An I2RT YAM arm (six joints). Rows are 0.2 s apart.
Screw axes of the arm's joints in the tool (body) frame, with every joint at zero. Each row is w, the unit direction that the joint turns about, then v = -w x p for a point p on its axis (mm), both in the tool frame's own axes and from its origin. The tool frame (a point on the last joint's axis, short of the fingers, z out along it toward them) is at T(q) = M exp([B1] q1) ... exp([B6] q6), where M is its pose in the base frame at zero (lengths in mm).
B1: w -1 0 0 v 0 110.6 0
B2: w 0 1 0 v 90.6 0 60
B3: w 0 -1 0 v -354.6 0 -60
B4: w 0 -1 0 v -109.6 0 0
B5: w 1 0 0 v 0 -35.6 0
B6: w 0 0 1 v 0 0 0
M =
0 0 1 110.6
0 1 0 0
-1 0 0 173.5
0 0 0 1
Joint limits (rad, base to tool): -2.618..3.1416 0..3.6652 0..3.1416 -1.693..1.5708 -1.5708..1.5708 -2.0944..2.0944
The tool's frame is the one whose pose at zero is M.
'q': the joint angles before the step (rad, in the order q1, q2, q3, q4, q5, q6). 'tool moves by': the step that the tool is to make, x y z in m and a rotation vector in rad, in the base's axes. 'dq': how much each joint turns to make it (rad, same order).
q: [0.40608, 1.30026, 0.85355, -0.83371, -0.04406, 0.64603]
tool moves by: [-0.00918, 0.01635, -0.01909, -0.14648, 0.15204, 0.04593]
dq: [0.09384, 0.09995, 0.01527, -0.11599, 0.07286, 0.03433]
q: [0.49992, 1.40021, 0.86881, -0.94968, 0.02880, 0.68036]
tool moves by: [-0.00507, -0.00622, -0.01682, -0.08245, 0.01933, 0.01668]
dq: [-0.00380, 0.01717, -0.05531, 0.01755, 0.06180, -0.02440]
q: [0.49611, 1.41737, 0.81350, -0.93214, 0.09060, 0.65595]
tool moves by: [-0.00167, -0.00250, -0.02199, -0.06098, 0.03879, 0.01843]
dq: [-0.00075, 0.05569, -0.04809, 0.04274, 0.03510, -0.01943]
